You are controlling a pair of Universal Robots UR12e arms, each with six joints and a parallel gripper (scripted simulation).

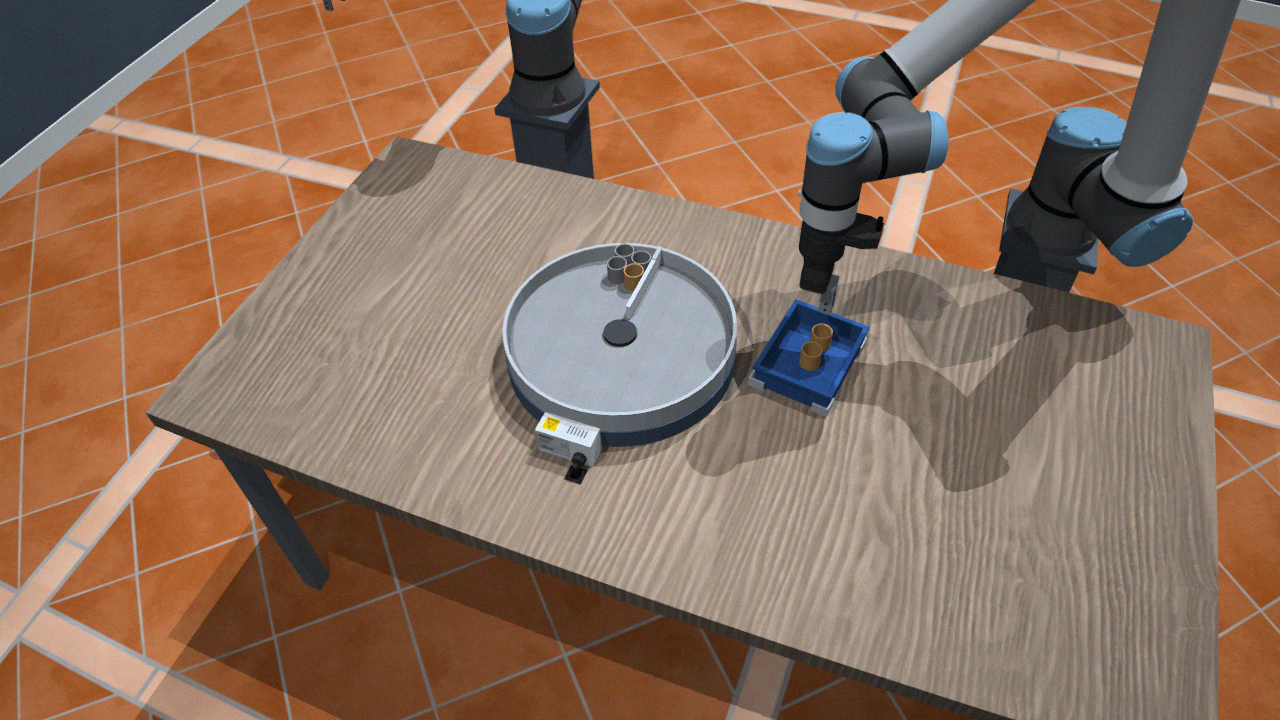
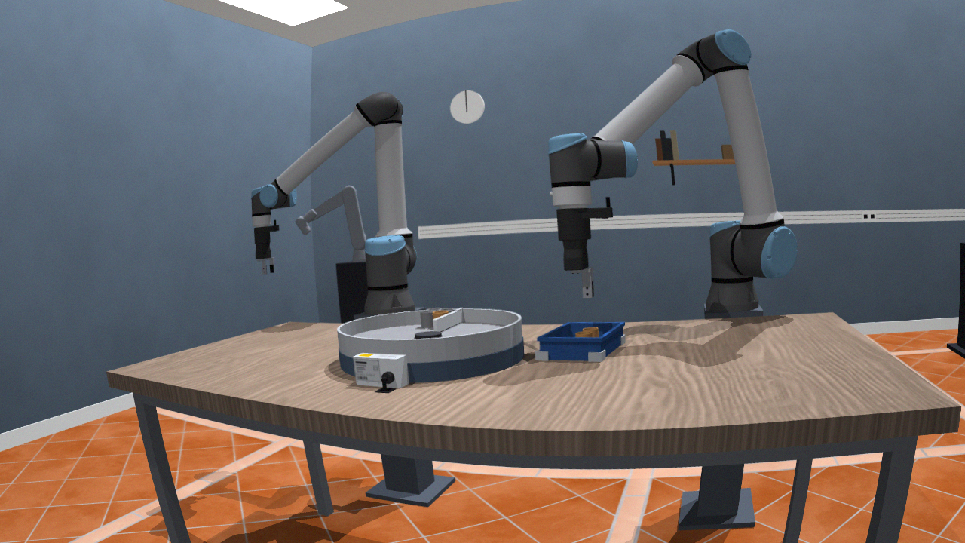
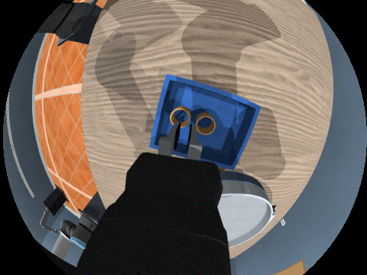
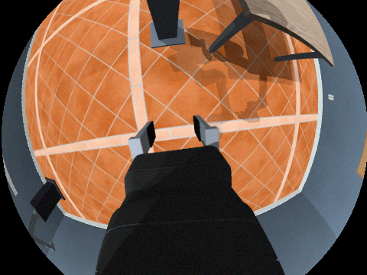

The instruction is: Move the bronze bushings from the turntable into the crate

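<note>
The blue crate lies 3 cm ahead of my left hand and 11 cm below it.
</note>
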